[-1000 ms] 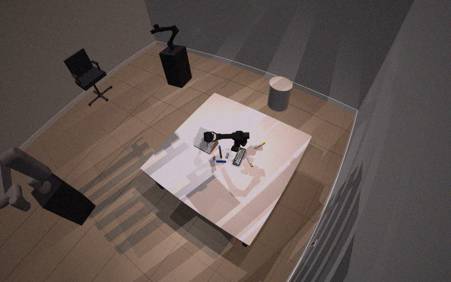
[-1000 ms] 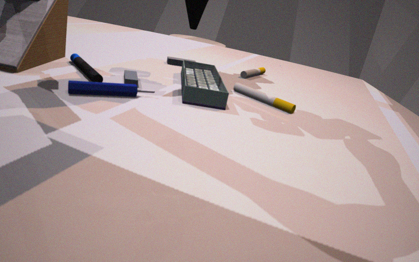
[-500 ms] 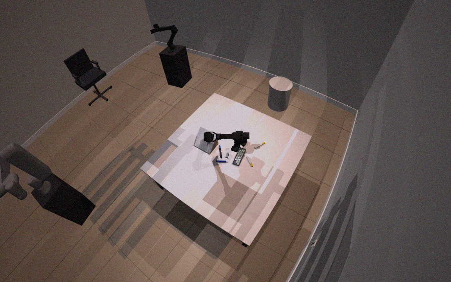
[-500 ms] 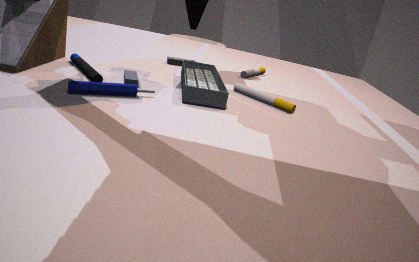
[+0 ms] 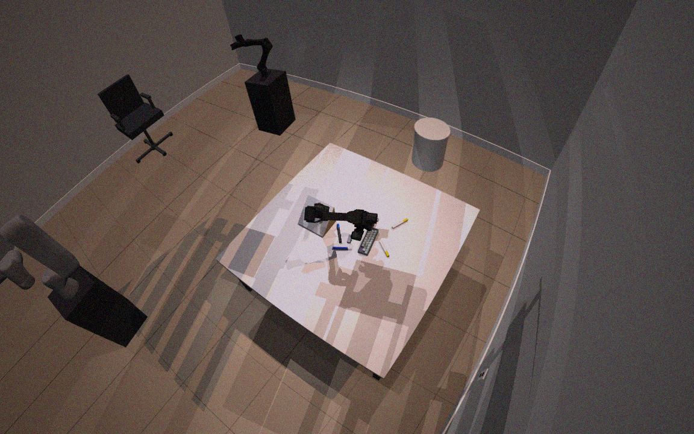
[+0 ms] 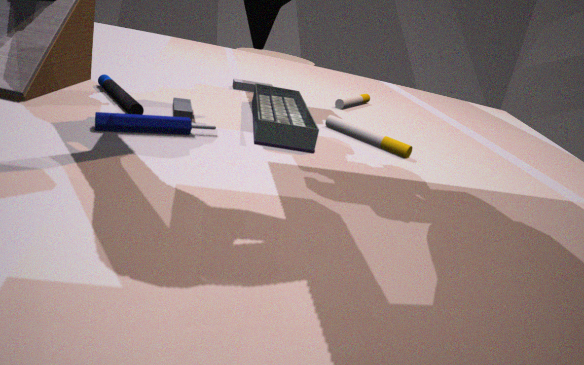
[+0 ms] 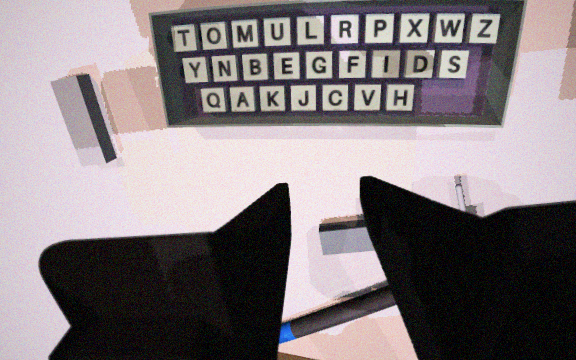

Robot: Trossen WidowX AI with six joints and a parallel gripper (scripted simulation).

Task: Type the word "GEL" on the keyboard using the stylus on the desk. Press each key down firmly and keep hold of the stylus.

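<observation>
My gripper tip is 60 mm past the blue stylus, 100 mm to the left of it and 80 mm above it. Also, from my gripper tip: L key 60 mm ahead, 10 mm to the left, 80 mm below; G key 40 mm ahead, 10 mm to the left, 80 mm below; stylus tip 30 mm behind, 90 mm to the right, 80 mm below.
</observation>
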